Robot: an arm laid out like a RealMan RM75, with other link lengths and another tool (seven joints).
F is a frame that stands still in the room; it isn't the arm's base.
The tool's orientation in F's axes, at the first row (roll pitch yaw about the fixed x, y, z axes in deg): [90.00, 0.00, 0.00]
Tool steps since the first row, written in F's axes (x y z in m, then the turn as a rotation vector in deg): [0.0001, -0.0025, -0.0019, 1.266, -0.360, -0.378]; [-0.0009, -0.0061, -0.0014, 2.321, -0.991, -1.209]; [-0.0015, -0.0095, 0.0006, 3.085, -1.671, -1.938]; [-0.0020, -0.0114, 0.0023, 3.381, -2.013, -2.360]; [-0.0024, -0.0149, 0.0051, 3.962, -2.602, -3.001]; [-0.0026, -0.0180, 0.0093, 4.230, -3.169, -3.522]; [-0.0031, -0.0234, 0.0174, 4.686, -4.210, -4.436]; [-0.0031, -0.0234, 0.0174, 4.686, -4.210, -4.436]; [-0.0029, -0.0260, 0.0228, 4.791, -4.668, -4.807]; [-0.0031, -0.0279, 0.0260, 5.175, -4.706, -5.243]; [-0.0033, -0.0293, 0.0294, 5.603, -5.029, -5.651]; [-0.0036, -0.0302, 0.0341, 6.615, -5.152, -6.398]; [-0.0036, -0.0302, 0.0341, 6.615, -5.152, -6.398]
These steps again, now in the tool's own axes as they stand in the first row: [0.0001, -0.0019, 0.0025, 1.266, -0.378, 0.360]; [-0.0009, -0.0014, 0.0061, 2.321, -1.209, 0.991]; [-0.0015, 0.0006, 0.0095, 3.085, -1.938, 1.671]; [-0.0020, 0.0023, 0.0114, 3.381, -2.360, 2.013]; [-0.0024, 0.0051, 0.0149, 3.962, -3.001, 2.602]; [-0.0026, 0.0093, 0.0180, 4.230, -3.522, 3.169]; [-0.0031, 0.0174, 0.0234, 4.686, -4.436, 4.210]; [-0.0031, 0.0174, 0.0234, 4.686, -4.436, 4.210]; [-0.0029, 0.0228, 0.0260, 4.791, -4.807, 4.668]; [-0.0031, 0.0260, 0.0279, 5.175, -5.243, 4.706]; [-0.0033, 0.0294, 0.0293, 5.603, -5.651, 5.029]; [-0.0036, 0.0341, 0.0302, 6.615, -6.398, 5.152]; [-0.0036, 0.0341, 0.0302, 6.615, -6.398, 5.152]
